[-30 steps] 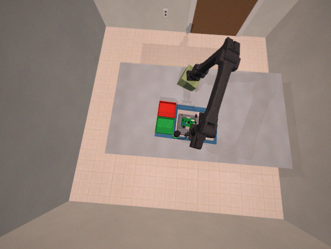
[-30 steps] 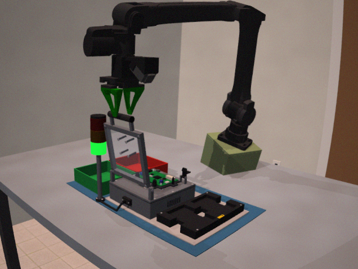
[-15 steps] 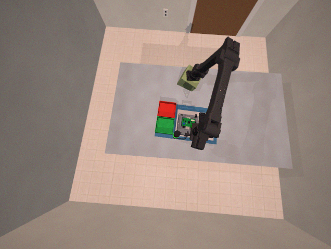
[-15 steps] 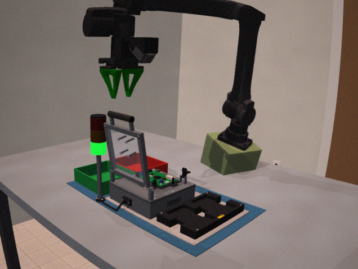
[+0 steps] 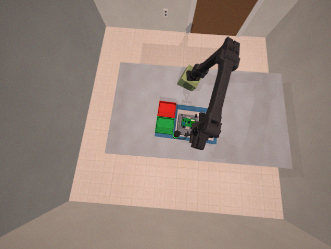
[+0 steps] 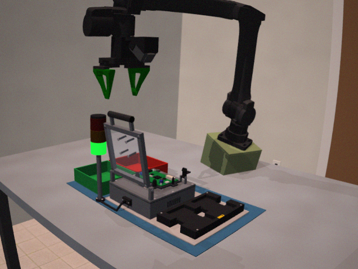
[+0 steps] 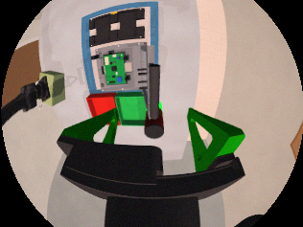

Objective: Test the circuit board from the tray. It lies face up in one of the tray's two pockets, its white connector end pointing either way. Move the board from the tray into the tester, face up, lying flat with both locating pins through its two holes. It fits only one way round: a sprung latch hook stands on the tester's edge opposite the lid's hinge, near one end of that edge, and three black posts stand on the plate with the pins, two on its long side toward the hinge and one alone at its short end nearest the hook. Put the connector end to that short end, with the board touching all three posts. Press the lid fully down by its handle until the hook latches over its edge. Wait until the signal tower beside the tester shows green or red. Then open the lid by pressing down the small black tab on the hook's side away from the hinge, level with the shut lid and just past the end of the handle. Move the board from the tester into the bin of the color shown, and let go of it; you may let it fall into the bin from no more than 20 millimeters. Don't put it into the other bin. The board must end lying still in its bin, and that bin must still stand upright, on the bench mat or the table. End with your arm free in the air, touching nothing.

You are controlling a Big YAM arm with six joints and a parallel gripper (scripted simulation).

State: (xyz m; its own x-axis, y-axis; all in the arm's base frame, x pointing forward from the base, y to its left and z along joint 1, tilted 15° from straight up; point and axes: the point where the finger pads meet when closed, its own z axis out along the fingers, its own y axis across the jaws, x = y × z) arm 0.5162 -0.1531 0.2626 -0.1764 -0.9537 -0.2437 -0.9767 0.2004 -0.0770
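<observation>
My gripper is now 120 mm past the tester plate, 30 mm to the right of it and 260 mm above it. From my hand the other things lie so: clear lid 20 mm behind, 140 mm below; then latch hook 180 mm behind, 90 mm to the left, 240 mm below; then green bin 120 mm behind, 180 mm to the right, 310 mm below.
</observation>
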